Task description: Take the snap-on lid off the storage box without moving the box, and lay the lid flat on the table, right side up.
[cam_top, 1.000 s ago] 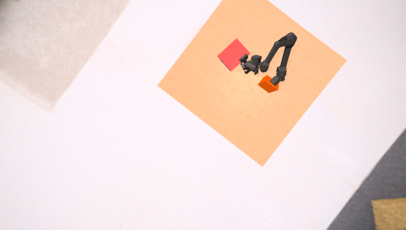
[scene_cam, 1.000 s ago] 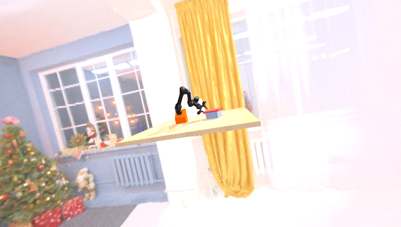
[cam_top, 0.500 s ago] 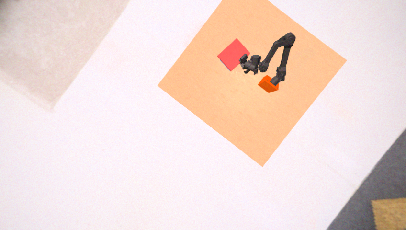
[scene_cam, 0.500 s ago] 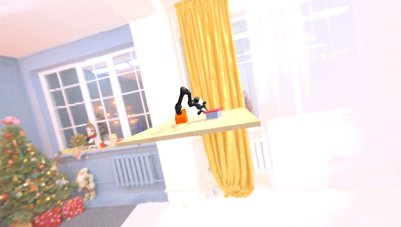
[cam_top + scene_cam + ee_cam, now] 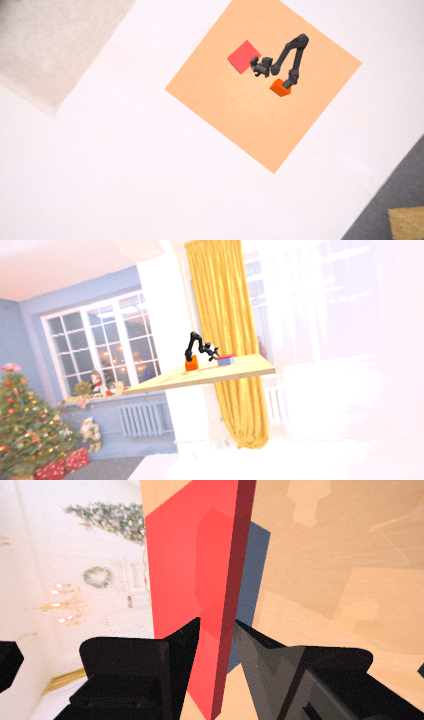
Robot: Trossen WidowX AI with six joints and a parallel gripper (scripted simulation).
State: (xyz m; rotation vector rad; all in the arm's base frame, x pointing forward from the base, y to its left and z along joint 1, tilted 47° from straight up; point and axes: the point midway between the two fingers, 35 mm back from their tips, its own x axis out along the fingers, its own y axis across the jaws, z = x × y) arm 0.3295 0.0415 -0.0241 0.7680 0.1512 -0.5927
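My gripper tip is now 80 mm short of the red lid and 10 mm below it. The rest, counted from my gripper tip: storage box 80 mm ahead, 10 mm to the right, 40 mm below.
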